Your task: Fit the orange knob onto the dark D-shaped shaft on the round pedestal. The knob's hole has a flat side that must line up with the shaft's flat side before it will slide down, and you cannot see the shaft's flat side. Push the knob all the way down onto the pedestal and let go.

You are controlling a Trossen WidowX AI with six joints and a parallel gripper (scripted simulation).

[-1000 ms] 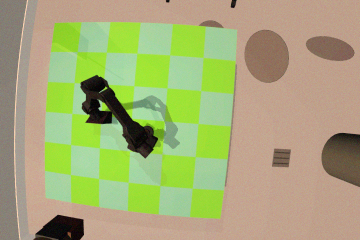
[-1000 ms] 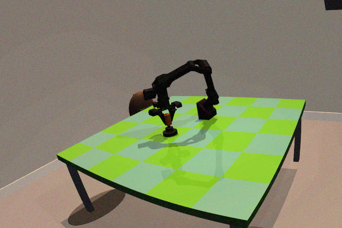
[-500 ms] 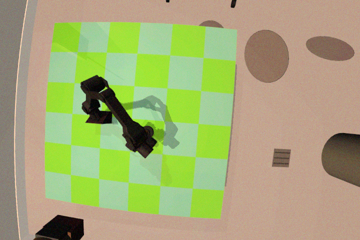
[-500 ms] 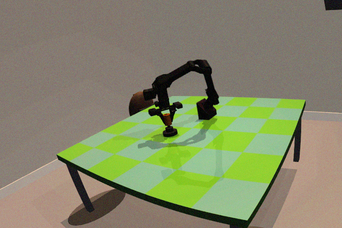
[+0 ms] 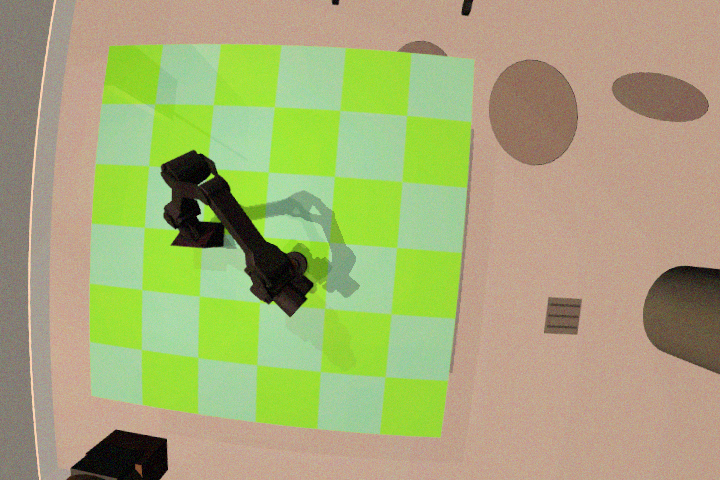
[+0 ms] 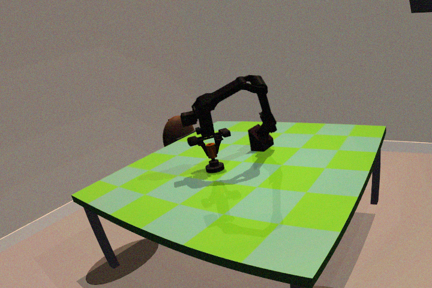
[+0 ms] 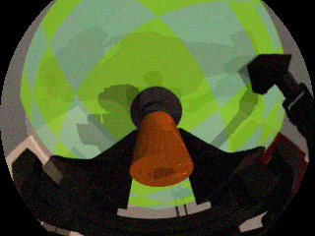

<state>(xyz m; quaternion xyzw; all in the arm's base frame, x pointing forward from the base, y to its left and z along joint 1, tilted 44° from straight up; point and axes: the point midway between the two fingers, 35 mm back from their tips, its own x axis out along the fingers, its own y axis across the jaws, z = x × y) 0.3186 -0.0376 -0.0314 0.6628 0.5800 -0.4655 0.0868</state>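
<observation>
The orange knob lies 2 cm above my gripper tip. The rest, counted from my gripper tip: dark round pedestal 4 cm below.
</observation>
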